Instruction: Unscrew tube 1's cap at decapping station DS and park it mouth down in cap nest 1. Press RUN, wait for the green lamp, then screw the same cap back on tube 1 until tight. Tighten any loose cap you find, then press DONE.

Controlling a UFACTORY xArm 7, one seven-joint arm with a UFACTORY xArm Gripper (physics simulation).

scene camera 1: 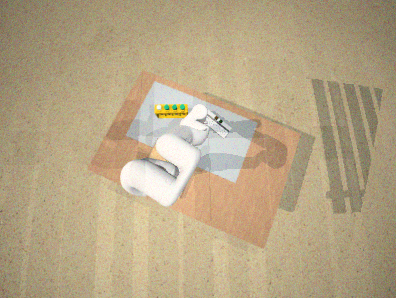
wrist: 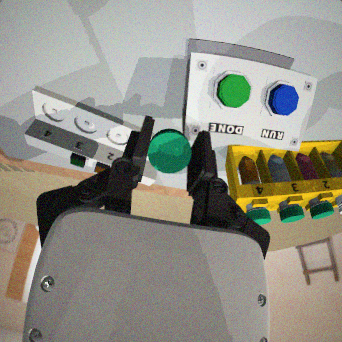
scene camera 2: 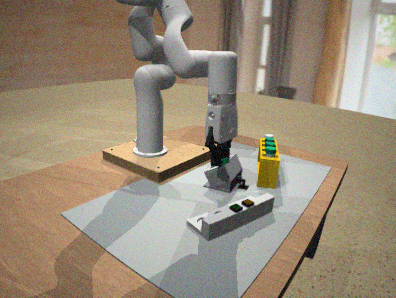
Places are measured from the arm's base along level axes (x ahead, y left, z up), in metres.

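Pixels of known places: gripper, fingertip midpoint: point(wrist: 172, 136) point(scene camera 2: 219, 163); arm's base, origin of the base link: point(scene camera 2: 150, 151).
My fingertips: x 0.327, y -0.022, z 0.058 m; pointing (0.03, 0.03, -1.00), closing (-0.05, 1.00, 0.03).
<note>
Ahead of a thing's pixels: the offset from my fingertips to its top centre. "*": to the spot under its first point. Level surfaces: height alone.
My gripper point(scene camera 2: 220, 159) point(wrist: 172, 136) points down and is shut on a green cap {dx +0.010, dy +0.000, dz +0.021 m} point(wrist: 170, 151). It hangs low over the control box {dx -0.025, dy +0.062, dz -0.007 m} point(scene camera 2: 220, 179) point(wrist: 204, 100), beside the cap-nest strip in the wrist view; the arm hides it in scene camera 1. The white cap-nest strip {* dx +0.093, dy -0.116, dz -0.084 m} point(scene camera 1: 217, 128) point(scene camera 2: 225, 223) point(wrist: 68, 118) shows empty nests 4, 3 and 2; my finger covers the nest 1 end. Its green lamp {dx +0.135, dy -0.115, dz -0.037 m} point(scene camera 2: 236, 207) point(wrist: 77, 159) looks dark. The yellow rack {dx +0.043, dy +0.223, dz +0.012 m} point(scene camera 1: 171, 113) point(scene camera 2: 268, 173) holds three green-capped tubes and uncapped tube 1 {* dx +0.007, dy +0.287, dz +0.029 m} point(scene camera 1: 159, 107) point(scene camera 2: 269, 136).
The control box carries a green DONE button {dx -0.041, dy +0.035, dz -0.016 m} point(wrist: 233, 90) and a blue RUN button {dx -0.053, dy +0.078, dz -0.016 m} point(wrist: 283, 98). An amber lamp {dx +0.143, dy -0.076, dz -0.037 m} point(scene camera 2: 248, 202) point(wrist: 100, 167) sits beside the green lamp. The arm's wooden base point(scene camera 2: 175, 167) stands behind the grey mat {dz -0.090 m} point(scene camera 2: 135, 225).
</note>
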